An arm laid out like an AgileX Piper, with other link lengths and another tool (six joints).
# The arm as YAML. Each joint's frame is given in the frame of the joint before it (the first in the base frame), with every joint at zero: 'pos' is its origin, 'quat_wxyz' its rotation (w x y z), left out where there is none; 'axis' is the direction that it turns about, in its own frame. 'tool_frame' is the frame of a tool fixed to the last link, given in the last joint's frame.
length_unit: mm
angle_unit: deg
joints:
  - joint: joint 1
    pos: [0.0, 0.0, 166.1]
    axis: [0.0, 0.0, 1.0]
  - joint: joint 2
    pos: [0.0, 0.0, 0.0]
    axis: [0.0, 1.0, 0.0]
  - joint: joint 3
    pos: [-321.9, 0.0, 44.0]
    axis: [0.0, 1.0, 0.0]
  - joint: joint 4
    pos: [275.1, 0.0, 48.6]
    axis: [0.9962, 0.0, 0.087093]
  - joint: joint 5
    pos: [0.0, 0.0, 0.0]
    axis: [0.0, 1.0, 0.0]
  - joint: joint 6
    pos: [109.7, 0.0, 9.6]
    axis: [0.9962, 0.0, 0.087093]
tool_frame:
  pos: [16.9, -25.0, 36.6]
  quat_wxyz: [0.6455, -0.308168, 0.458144, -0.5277]
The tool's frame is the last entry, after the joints.
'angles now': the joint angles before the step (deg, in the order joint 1, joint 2, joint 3, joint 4, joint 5, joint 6). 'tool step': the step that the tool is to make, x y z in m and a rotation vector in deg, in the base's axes. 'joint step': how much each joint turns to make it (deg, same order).
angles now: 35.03 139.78 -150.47 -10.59 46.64 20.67
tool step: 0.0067 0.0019 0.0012 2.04 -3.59 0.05
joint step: -0.23 0.93 -0.16 -0.88 -4.86 0.82
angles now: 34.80 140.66 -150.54 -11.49 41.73 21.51
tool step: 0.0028 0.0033 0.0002 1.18 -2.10 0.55
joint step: 0.00 0.59 -0.08 -0.09 -2.97 0.01
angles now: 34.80 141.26 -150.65 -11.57 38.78 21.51
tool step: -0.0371 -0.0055 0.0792 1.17 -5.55 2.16
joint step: 1.42 -7.19 0.01 0.21 1.67 -2.78
